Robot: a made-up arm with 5 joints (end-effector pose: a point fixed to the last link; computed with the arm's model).
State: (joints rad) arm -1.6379 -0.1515 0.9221 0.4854 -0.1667
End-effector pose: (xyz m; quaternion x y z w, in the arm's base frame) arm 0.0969 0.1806 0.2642 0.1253 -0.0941 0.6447 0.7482
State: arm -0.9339 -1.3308 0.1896 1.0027 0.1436
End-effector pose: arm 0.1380 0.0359 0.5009 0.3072 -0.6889 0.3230 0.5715
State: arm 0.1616 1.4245 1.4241 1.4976 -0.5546
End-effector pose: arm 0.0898 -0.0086 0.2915 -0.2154 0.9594 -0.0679 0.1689
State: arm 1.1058 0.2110 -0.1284 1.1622 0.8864
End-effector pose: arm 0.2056 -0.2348 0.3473 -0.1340 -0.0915 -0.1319 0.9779
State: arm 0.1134 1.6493 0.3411 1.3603 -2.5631
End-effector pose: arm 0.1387 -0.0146 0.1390 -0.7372 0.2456 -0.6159 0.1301
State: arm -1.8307 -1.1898 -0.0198 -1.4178 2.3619
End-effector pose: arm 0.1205 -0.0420 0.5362 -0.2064 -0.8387 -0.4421 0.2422
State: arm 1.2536 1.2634 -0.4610 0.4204 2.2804
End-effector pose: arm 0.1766 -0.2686 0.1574 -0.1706 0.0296 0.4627 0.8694
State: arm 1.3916 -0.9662 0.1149 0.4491 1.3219
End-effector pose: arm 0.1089 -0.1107 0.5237 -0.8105 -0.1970 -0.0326 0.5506
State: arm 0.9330 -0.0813 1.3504 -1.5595 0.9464
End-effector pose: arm 0.1864 -0.1347 0.2863 -0.6358 -0.4888 -0.0105 0.5973
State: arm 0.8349 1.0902 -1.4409 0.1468 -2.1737
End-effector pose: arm 0.3198 -0.2587 0.3967 0.4958 -0.5962 -0.6309 0.0266
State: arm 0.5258 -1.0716 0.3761 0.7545 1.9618
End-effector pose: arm 0.2007 -0.0705 0.4761 -0.6440 -0.2361 0.4652 0.5595
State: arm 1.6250 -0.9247 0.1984 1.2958 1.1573
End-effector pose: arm 0.0823 -0.1233 0.4656 -0.4700 -0.0972 -0.2240 0.8482
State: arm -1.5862 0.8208 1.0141 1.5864 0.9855
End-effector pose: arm 0.1081 0.0562 0.2249 -0.2548 0.7570 0.5731 0.1831
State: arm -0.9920 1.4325 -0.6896 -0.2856 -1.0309
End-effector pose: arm 0.2791 0.2573 0.1711 0.4546 -0.2694 -0.0372 0.8482
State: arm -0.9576 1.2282 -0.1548 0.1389 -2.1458
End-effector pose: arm 0.2498 0.1970 0.1362 0.1783 0.0009 -0.5705 0.8017
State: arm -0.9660 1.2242 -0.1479 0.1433 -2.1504
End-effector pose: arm 0.2477 0.1976 0.1363 0.1747 0.0021 -0.5693 0.8033
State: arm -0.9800 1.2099 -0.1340 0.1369 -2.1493
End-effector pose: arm 0.2451 0.1998 0.1380 0.1780 0.0032 -0.5629 0.8071
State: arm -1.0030 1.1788 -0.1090 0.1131 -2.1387
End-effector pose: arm 0.2414 0.2046 0.1425 0.1927 0.0047 -0.5477 0.8142
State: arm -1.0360 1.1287 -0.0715 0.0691 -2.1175
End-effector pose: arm 0.2363 0.2121 0.1502 0.2203 0.0067 -0.5223 0.8238
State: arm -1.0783 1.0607 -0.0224 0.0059 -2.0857
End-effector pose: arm 0.2293 0.2216 0.1610 0.2601 0.0092 -0.4865 0.8340
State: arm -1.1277 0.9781 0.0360 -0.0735 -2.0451
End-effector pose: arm 0.2202 0.2321 0.1747 0.3097 0.0124 -0.4416 0.8420
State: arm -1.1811 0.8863 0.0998 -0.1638 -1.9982
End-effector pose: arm 0.2093 0.2422 0.1905 0.3652 0.0158 -0.3905 0.8449
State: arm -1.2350 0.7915 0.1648 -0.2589 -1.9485
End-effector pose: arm 0.1971 0.2507 0.2072 0.4225 0.0192 -0.3370 0.8411
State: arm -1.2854 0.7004 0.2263 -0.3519 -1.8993
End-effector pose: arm 0.1848 0.2570 0.2236 0.4772 0.0219 -0.2858 0.8308
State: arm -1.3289 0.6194 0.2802 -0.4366 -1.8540
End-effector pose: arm 0.1737 0.2609 0.2383 0.5255 0.0237 -0.2407 0.8157
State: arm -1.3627 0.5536 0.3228 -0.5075 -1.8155
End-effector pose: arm 0.1647 0.2629 0.2505 0.5649 0.0241 -0.2046 0.7990
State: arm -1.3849 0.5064 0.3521 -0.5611 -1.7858
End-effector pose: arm 0.1588 0.2638 0.2595 0.5941 0.0231 -0.1792 0.7838
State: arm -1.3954 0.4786 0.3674 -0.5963 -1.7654
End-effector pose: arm 0.1560 0.2641 0.2653 0.6132 0.0208 -0.1641 0.7724
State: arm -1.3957 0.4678 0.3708 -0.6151 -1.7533
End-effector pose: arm 0.1559 0.2644 0.2682 0.6236 0.0175 -0.1577 0.7655
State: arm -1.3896 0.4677 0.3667 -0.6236 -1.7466
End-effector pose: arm 0.1576 0.2646 0.2692 0.6286 0.0136 -0.1566 0.7616
